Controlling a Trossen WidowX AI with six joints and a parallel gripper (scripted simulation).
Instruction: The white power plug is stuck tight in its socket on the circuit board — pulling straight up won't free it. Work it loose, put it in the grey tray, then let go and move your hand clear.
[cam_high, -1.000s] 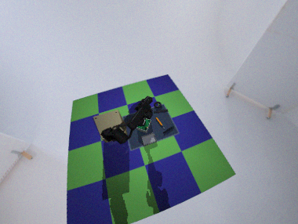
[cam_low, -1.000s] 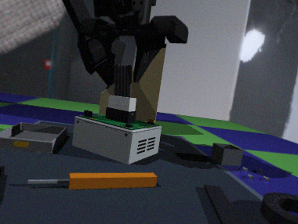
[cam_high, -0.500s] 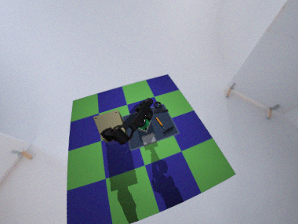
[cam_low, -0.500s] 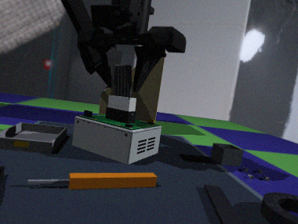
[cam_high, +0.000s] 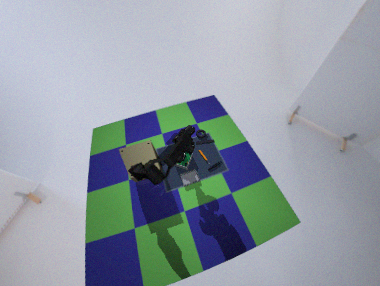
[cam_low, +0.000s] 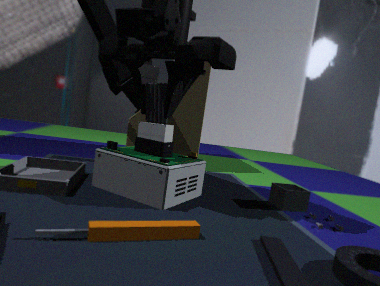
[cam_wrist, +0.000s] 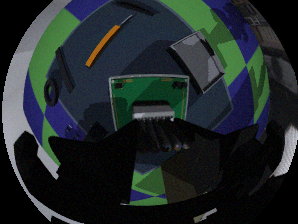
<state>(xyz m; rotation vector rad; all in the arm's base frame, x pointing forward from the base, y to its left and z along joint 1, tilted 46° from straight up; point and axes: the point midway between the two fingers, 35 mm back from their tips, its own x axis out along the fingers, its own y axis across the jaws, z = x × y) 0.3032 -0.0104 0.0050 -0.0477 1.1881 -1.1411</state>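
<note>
My gripper tip is 1 cm above the white power plug. The rest, counted from my gripper tip: black bar: 22 cm ahead, 10 cm to the left, 10 cm below; dark mat: 10 cm below, 5 cm ahead.
</note>
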